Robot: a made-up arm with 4 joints. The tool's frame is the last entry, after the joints. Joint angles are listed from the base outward.
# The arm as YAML. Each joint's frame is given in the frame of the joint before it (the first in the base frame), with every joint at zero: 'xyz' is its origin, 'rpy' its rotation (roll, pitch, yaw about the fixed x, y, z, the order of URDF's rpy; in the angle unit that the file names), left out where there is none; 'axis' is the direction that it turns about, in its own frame. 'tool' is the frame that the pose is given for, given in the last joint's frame.
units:
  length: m
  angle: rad
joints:
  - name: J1
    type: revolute
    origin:
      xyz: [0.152, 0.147, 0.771]
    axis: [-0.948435, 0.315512, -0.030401]
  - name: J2
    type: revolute
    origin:
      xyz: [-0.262, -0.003, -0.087]
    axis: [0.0, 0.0, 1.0]
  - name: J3
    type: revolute
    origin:
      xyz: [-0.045, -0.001, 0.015]
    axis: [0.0, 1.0, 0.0]
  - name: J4
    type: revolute
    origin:
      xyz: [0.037, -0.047, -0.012]
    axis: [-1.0, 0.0, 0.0]
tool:
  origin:
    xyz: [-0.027, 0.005, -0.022]
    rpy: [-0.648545, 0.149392, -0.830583]
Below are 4 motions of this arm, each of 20 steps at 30 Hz.
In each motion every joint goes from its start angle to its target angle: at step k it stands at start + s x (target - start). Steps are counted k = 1, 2, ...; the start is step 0. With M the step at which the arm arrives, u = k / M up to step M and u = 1 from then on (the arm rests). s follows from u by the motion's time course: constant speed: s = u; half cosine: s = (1 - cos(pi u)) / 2; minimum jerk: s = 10 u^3 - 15 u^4 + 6 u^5.
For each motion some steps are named. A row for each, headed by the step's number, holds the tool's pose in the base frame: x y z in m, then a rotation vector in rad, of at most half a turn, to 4 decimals.
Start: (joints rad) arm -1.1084 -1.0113 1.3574 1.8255
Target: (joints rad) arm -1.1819 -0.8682 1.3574 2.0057
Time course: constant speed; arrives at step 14
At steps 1, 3, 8, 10, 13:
1: -0.1570 0.2701 0.6325 -0.9339 0.6620 0.3550
3: -0.1560 0.2701 0.6309 -0.9527 0.6165 0.3544
8: -0.1531 0.2704 0.6271 -0.9979 0.5023 0.3496
10: -0.1518 0.2705 0.6256 -1.0153 0.4564 0.3464
13: -0.1498 0.2708 0.6235 -1.0407 0.3876 0.3403

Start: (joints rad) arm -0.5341 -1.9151 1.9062 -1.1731
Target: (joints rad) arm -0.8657 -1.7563 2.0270 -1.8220
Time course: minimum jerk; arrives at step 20
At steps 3, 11, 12, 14, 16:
3: -0.1011 0.2483 0.6931 -1.9030 -1.6547 0.4058
11: -0.1040 0.2563 0.6893 -1.6713 -1.3975 0.2346
12: -0.1045 0.2578 0.6886 -1.6281 -1.3606 0.2159
14: -0.1054 0.2606 0.6875 -1.5505 -1.2995 0.1888
16: -0.1060 0.2627 0.6868 -1.4955 -1.2596 0.1740

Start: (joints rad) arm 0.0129 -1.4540 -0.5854 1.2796
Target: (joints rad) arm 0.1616 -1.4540 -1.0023 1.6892
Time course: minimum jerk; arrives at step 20
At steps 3, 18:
3: -0.1805 0.1586 0.6873 1.7963 -0.6744 2.4048
18: -0.1863 0.1550 0.7148 1.5783 -0.1808 1.8781

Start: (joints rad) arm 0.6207 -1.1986 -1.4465 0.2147
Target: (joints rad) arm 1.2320 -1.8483 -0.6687 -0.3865
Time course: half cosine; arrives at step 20
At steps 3, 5, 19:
3: -0.1641 0.1248 0.7804 -1.1790 -1.4778 -1.8433
5: -0.1637 0.1268 0.7831 -1.2097 -1.4433 -1.8540
19: -0.1520 0.1433 0.8002 -1.0190 -1.3866 -2.0646

